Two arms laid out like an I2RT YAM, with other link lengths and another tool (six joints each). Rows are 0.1 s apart.
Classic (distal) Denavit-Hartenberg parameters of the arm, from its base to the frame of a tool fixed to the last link. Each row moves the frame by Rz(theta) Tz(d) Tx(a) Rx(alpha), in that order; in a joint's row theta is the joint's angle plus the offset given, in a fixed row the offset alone. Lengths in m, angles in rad.
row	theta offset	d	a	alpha
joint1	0	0.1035	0.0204	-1.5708
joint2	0	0	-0.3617	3.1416
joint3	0.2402	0	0.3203	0
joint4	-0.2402	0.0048	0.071	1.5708
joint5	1.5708	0.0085	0	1.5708
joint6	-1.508	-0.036	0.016	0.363
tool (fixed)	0	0.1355	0	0
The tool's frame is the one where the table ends.
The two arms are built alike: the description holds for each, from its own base.
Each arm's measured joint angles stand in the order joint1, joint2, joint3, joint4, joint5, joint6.
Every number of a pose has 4 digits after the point. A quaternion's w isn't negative.
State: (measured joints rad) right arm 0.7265 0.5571 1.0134 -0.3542 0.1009 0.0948; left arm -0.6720 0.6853 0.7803 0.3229 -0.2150 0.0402
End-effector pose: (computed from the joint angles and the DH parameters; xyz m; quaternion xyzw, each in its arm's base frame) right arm 0.0711 0.1044 0.5319 -0.5904 -0.2729 -0.6459 0.3997; left arm 0.1738 -0.0620 0.5098 0.5590 0.0279 0.8250 0.0782
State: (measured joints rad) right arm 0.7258 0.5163 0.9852 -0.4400 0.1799 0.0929; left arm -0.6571 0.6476 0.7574 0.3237 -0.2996 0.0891
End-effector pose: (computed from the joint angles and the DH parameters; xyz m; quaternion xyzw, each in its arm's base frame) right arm 0.0718 0.0949 0.5102 -0.6281 -0.2526 -0.6377 0.3676; left arm 0.1646 -0.0448 0.5054 0.5537 0.0568 0.8302 0.0310
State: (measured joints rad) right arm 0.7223 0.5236 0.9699 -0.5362 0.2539 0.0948; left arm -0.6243 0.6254 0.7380 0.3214 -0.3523 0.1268
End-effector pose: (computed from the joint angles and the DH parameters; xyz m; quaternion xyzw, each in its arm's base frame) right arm 0.0837 0.0950 0.4869 -0.6789 -0.2364 -0.6127 0.3284; left arm 0.1604 -0.0317 0.4999 -0.5518 -0.0770 -0.8303 0.0130
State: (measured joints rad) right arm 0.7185 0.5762 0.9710 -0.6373 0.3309 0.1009; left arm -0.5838 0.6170 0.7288 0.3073 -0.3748 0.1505
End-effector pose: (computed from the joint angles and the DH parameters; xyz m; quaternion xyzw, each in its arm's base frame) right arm 0.1037 0.1015 0.4641 -0.7364 -0.2224 -0.5744 0.2798; left arm 0.1601 -0.0231 0.4958 -0.5540 -0.0870 -0.8265 0.0487
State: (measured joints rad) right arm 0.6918 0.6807 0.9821 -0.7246 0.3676 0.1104; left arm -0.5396 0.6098 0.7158 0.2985 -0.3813 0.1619
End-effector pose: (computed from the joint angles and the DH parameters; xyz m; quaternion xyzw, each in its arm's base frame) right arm 0.1333 0.1160 0.4399 -0.7948 -0.2130 -0.5190 0.2316; left arm 0.1608 -0.0157 0.4904 -0.5560 -0.0951 -0.8222 0.0762
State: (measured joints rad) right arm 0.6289 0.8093 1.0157 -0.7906 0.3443 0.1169; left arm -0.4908 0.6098 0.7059 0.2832 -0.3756 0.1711
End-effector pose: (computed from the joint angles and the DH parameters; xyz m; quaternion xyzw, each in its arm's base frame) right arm 0.1671 0.1296 0.4223 -0.8417 -0.2004 -0.4596 0.2000; left arm 0.1638 -0.0098 0.4849 -0.5609 -0.0979 -0.8156 0.1027
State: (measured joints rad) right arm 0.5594 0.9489 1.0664 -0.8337 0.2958 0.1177; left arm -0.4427 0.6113 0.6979 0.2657 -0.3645 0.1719
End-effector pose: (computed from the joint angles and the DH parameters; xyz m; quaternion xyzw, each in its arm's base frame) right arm 0.2050 0.1417 0.4095 -0.8767 -0.1855 -0.4038 0.1844; left arm 0.1673 -0.0043 0.4795 -0.5671 -0.1007 -0.8080 0.1238
